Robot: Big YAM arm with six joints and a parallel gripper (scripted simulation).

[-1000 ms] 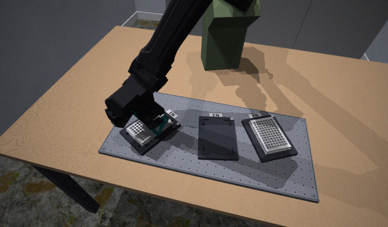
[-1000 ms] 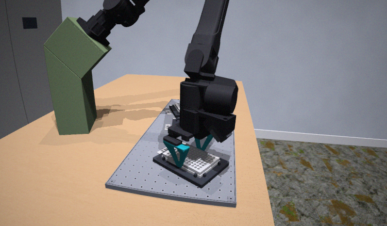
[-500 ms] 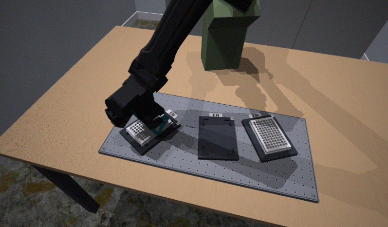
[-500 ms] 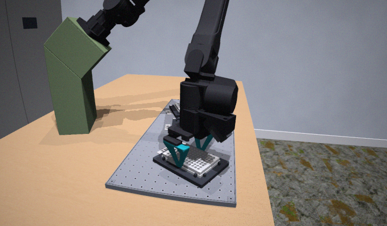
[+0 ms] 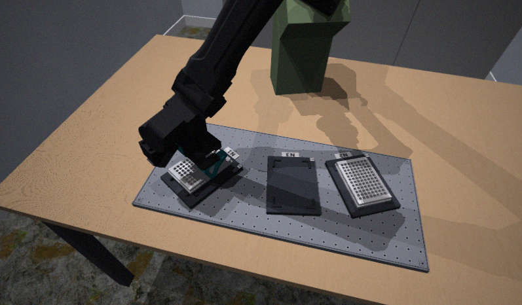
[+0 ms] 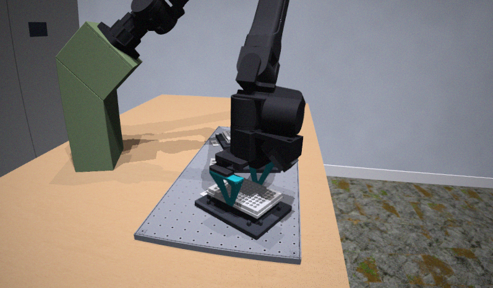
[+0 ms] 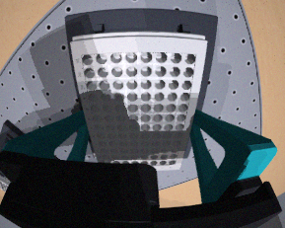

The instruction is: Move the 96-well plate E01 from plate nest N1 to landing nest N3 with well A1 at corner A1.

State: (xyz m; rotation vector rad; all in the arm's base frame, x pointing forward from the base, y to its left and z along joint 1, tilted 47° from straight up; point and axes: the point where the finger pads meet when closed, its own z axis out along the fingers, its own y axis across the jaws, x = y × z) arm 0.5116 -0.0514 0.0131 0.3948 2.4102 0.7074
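My gripper is now 3 cm above the nest N1. Round my hand: N1 label: 10 cm behind, 4 cm below, 1 cm to the left; then plate E01: right at my hand; then landing nest N3: 20 cm to the left, 10 cm behind, 3 cm below.
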